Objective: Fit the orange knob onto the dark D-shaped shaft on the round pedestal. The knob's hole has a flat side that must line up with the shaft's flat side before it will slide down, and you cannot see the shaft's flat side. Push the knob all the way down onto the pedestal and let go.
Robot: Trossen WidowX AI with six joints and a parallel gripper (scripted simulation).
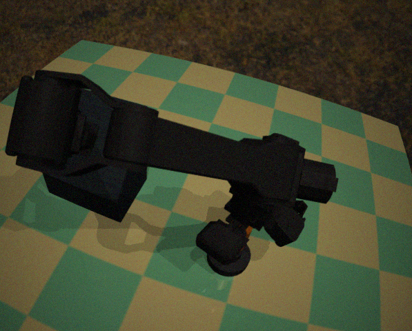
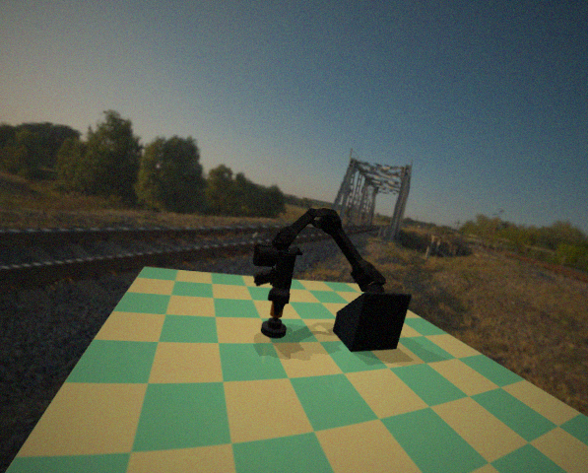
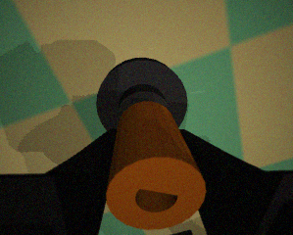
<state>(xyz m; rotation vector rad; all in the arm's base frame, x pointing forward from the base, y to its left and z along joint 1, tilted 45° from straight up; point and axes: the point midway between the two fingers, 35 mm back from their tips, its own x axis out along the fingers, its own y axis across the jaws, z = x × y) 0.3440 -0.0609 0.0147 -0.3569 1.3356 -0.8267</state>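
Now: the orange knob 20 mm above my gripper tip. Also, from my gripper tip: dark round pedestal: 40 mm below.
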